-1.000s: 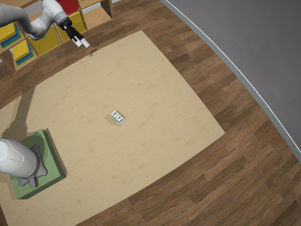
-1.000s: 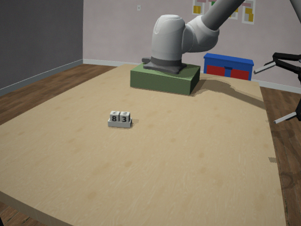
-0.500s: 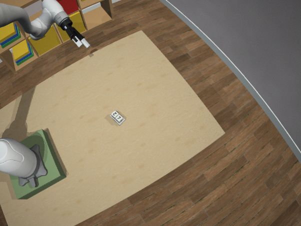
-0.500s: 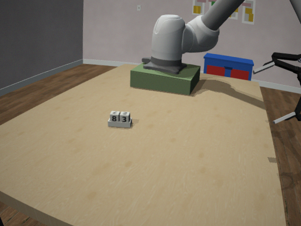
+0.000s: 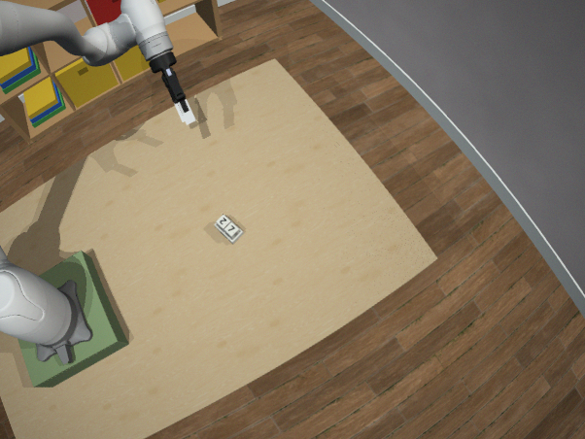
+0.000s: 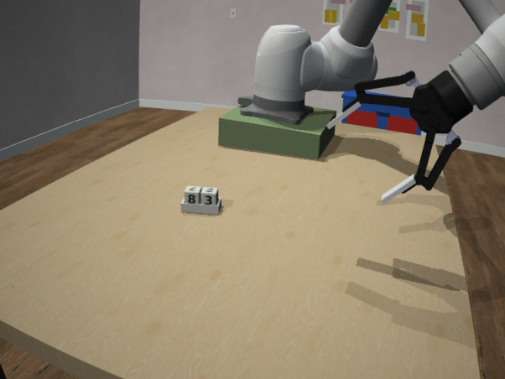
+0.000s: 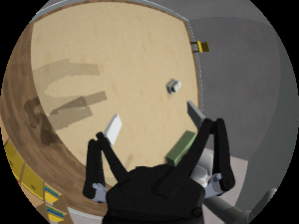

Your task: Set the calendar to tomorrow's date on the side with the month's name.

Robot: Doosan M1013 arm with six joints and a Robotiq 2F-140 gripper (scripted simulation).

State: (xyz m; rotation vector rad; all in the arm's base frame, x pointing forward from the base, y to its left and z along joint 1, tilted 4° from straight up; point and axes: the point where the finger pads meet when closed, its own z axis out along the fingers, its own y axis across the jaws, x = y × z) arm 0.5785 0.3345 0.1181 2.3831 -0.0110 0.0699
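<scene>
The grey tray lies 30 mm behind my hand, 300 mm to the right of it and 150 mm below it.
</scene>
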